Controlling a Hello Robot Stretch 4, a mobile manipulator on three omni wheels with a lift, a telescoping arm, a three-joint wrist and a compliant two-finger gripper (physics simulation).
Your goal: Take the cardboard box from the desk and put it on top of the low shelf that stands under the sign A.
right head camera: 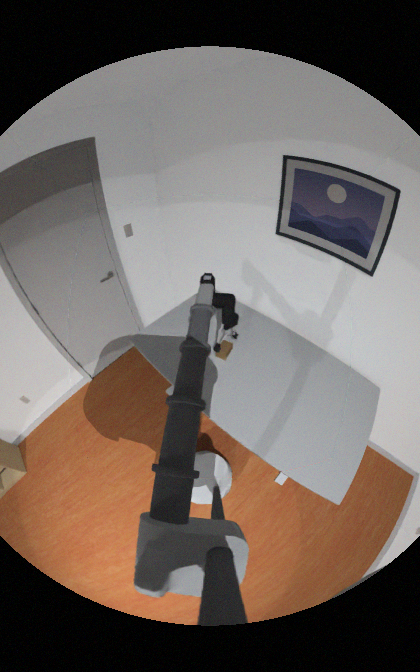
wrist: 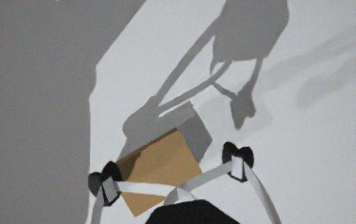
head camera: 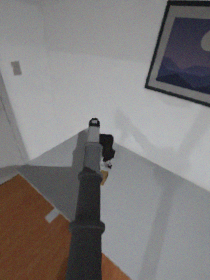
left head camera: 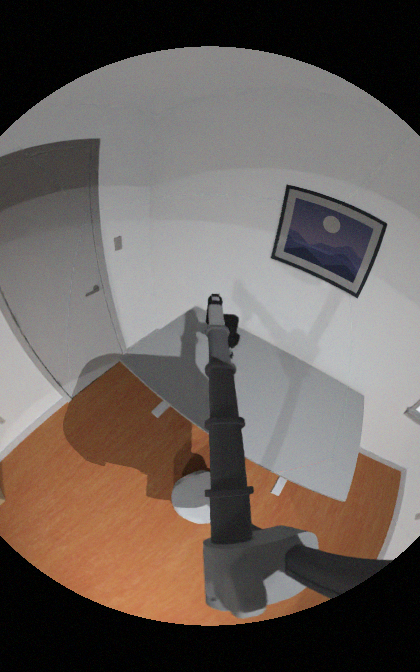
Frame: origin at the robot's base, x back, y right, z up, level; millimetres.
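Seen in the pictures: gripper, between the fingertips: (wrist: 171, 165) (head camera: 103, 173).
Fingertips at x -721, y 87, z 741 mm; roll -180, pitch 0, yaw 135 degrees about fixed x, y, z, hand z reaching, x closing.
A point is followed by its place in that frame.
The cardboard box (head camera: 104, 177) {z 741, x -685, y 95 mm} (right head camera: 224, 351) (wrist: 162, 162) {z 742, x -717, y 77 mm} lies on the grey desk (head camera: 140, 200) {z 692, x -553, y 333 mm} (left head camera: 320, 415) (right head camera: 325, 425) (wrist: 300, 150) {z 692, x -834, y 232 mm}, near its back left part. My gripper (right head camera: 226, 341) (wrist: 171, 165) {z 741, x -721, y 87 mm} is open, its fingers wide apart, over the box. In the wrist view the left fingertip overlaps the box's left edge, and the right fingertip stands to the right of the box with desk showing between. The fingers' shadows fall apart from the fingertips. In the left head view the box is hidden behind the arm. The sign A does not show.
A light wooden piece of furniture (right head camera: 15, 457) shows in part at the left edge. A round white object (left head camera: 190, 500) (right head camera: 220, 475) is on the floor in front of the desk. A grey door (left head camera: 50, 275) (right head camera: 55, 260) is at the left; a framed picture (left head camera: 327, 240) (right head camera: 337, 215) hangs behind the desk.
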